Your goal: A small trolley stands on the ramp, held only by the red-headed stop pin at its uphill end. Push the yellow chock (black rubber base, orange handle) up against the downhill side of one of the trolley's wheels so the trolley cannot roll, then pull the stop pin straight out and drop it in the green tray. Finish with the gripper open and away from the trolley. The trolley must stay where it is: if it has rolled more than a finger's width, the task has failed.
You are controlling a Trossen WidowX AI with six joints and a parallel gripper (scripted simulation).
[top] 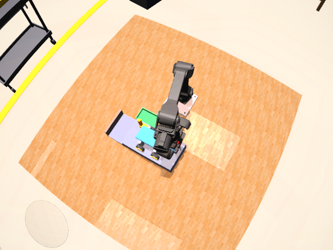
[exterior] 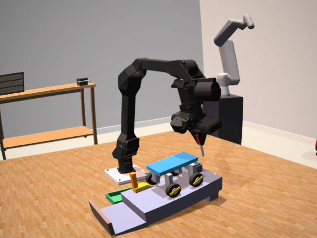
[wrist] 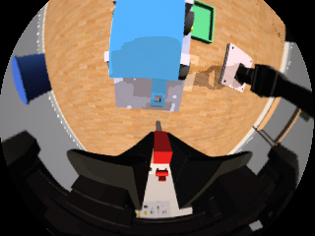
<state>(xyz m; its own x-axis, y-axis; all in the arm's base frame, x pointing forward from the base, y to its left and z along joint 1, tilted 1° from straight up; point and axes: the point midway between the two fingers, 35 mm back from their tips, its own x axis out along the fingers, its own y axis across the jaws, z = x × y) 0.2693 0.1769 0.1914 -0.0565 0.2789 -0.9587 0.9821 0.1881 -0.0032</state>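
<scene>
My gripper tip is now 25 cm to the left of the green tray, 18 cm above it and 5 cm past it. The rest, counted from my gripper tip: red-headed stop pin right at my gripper tip; then blue-topped trolley 12 cm to the right, 7 cm below, 5 cm ahead; then grey ramp 13 cm below, 12 cm to the right, 5 cm ahead.
</scene>
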